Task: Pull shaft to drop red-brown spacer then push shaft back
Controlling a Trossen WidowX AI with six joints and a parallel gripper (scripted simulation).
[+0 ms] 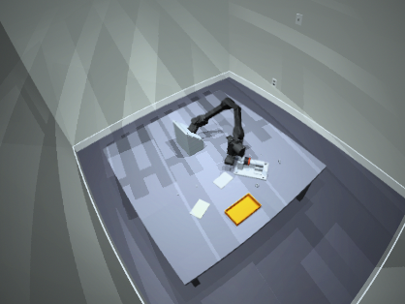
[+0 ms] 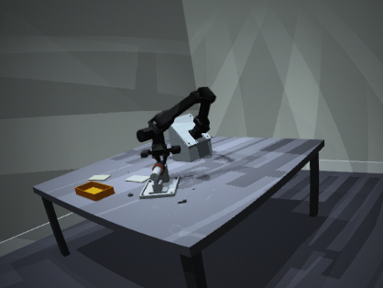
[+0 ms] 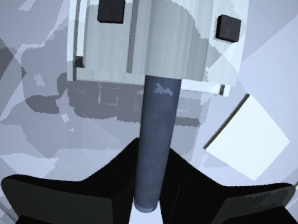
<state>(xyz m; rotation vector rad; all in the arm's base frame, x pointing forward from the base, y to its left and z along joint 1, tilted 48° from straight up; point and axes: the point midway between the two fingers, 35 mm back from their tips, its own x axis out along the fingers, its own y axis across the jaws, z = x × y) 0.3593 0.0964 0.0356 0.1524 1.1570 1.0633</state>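
Now: gripper tip 60 mm short of the blue-grey shaft, 50 mm to the right of it and 30 mm below it. Round my gripper tip: red-brown spacer (100 mm ahead, 80 mm to the left, 30 mm above); then orange tray (330 mm ahead, 170 mm to the right, 40 mm below).
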